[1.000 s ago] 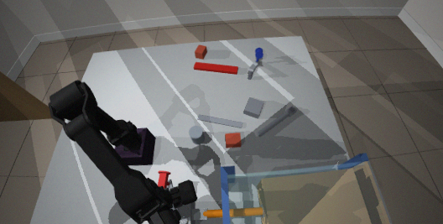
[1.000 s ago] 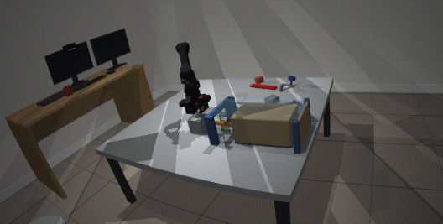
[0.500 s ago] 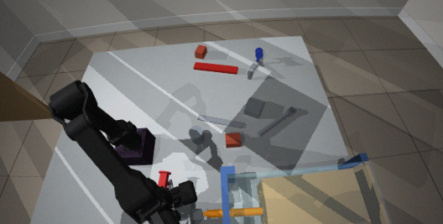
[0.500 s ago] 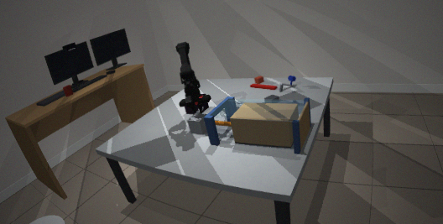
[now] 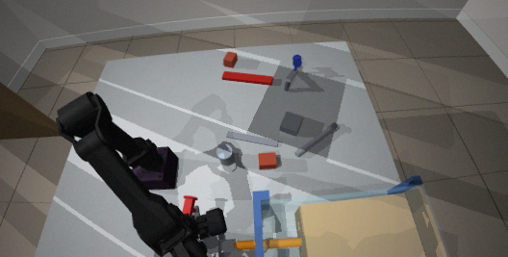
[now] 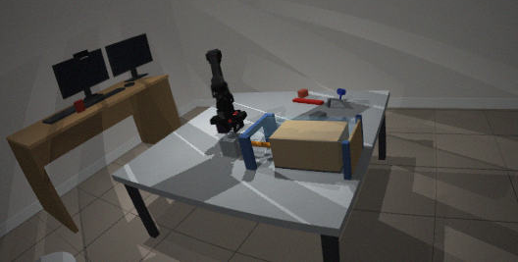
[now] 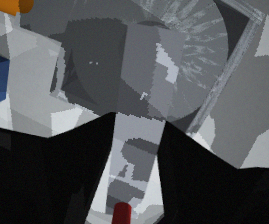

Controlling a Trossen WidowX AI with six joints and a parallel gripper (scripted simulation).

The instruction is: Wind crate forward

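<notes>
Right now the red knob is 10 mm behind my gripper tip, 60 mm to the left of it and 50 mm above it. The rest, counted from my gripper tip: red-knobbed handle: 20 mm to the left, 20 mm above; grey winch: 10 mm behind, 50 mm to the right, 60 mm below; blue steel frame: 170 mm ahead, 50 mm to the right, 20 mm above.
</notes>
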